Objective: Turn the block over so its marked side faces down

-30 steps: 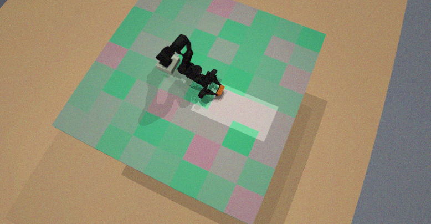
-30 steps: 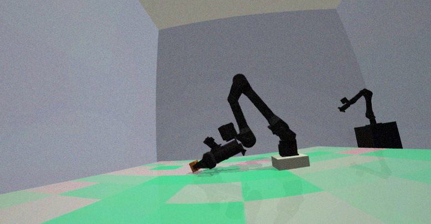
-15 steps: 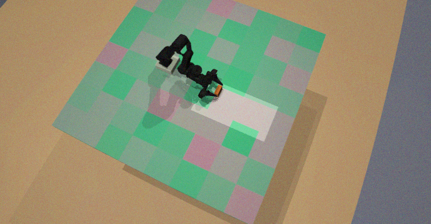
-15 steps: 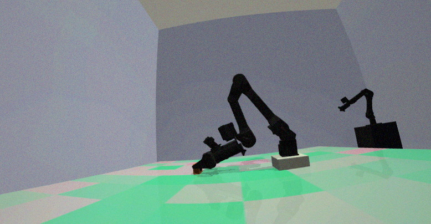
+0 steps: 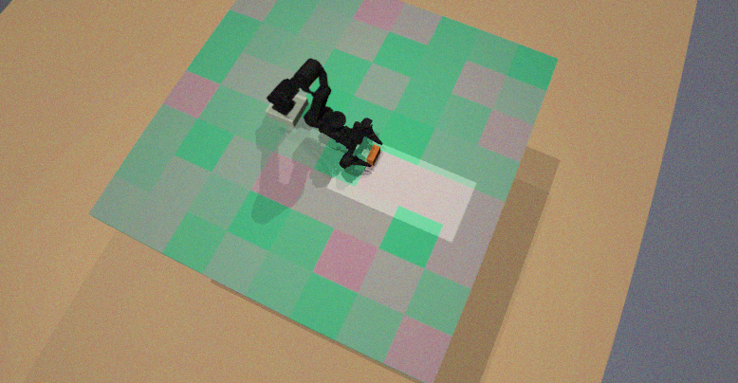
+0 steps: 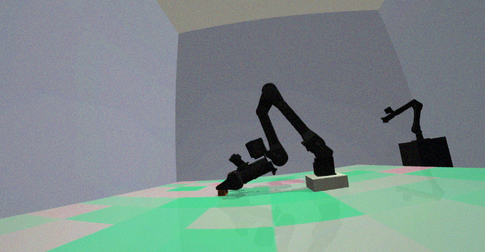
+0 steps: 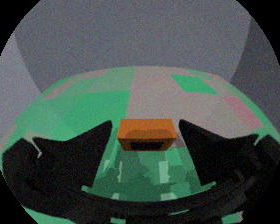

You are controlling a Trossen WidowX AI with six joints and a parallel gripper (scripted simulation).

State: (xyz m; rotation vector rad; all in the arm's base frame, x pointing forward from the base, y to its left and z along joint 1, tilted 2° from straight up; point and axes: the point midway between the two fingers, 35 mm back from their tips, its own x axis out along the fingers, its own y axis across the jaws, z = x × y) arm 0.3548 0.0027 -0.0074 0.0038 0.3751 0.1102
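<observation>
Right now the block is 20 mm behind my gripper tip and 10 mm below it.
</observation>
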